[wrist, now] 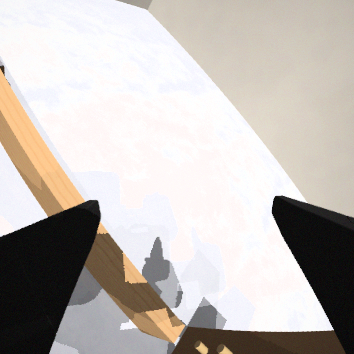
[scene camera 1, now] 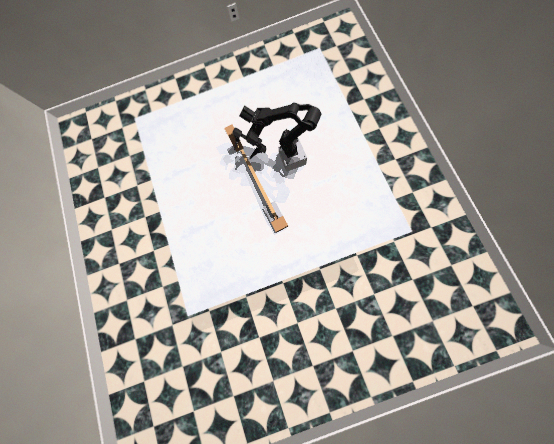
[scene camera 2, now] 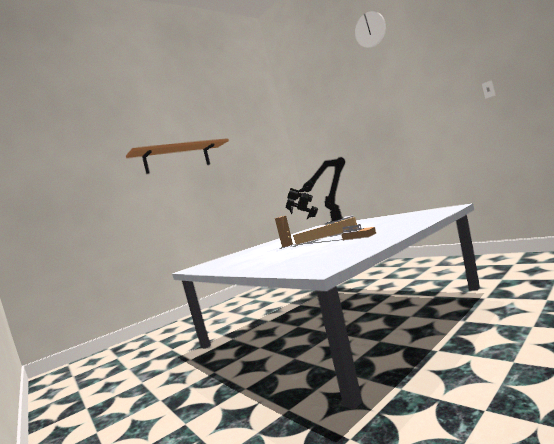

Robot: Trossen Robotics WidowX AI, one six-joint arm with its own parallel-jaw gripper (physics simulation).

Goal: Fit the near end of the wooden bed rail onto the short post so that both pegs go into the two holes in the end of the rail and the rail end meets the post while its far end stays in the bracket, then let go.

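Pixels of known places: gripper, fingertip midpoint: [wrist: 187, 206] [scene camera 1: 242, 154] [scene camera 2: 299, 216]; arm's base at its link origin: [scene camera 1: 291, 151] [scene camera 2: 337, 219].
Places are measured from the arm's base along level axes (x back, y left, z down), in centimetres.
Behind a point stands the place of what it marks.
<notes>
The wooden rail [scene camera 1: 260, 188] {z -0.7, x -23.3, y 14.9 cm} [scene camera 2: 320, 233] {z 3.3, x -24.6, y 8.1 cm} [wrist: 45, 160] {z 0.1, x -24.1, y 5.9 cm} runs from near the short post [scene camera 1: 229, 129] {z -10.0, x -28.2, y -19.0 cm} [scene camera 2: 283, 231] {z -1.3, x -30.1, y -16.5 cm} [wrist: 290, 342] {z -5.8, x -29.1, y -16.1 cm} to the bracket [scene camera 2: 351, 227] {z 3.1, x -22.1, y 29.8 cm}. The post stands upright. In the wrist view two pale pegs [wrist: 201, 347] {z 2.4, x -27.3, y -15.5 cm} [wrist: 225, 349] {z -0.8, x -27.5, y -15.4 cm} stick out uncovered from the post's dark face, and the rail's near end lies beside that face, with its holes not visible. A narrow gap shows between rail and post in scene camera 2. My gripper [scene camera 1: 245, 152] {z -8.3, x -26.3, y -3.6 cm} [scene camera 2: 300, 215] {z -8.3, x -26.3, y -3.6 cm} [wrist: 187, 206] {z -8.3, x -26.3, y -3.6 cm} is wide open and empty, above the rail's near part and close to the post.
A wooden block [scene camera 1: 280, 224] {z 4.4, x -19.7, y 36.7 cm} [scene camera 2: 360, 233] {z 5.7, x -24.1, y 35.2 cm} lies at the bracket end of the rail. The arm's grey base [scene camera 1: 294, 162] {z -0.2, x -0.6, y 7.1 cm} stands on the white table [scene camera 1: 325, 200] {z 8.0, x 9.2, y 31.8 cm} [scene camera 2: 250, 265] {z 8.0, x -68.5, y 0.7 cm}, to one side of the rail. A wall shelf [scene camera 2: 177, 147] hangs beyond the table.
</notes>
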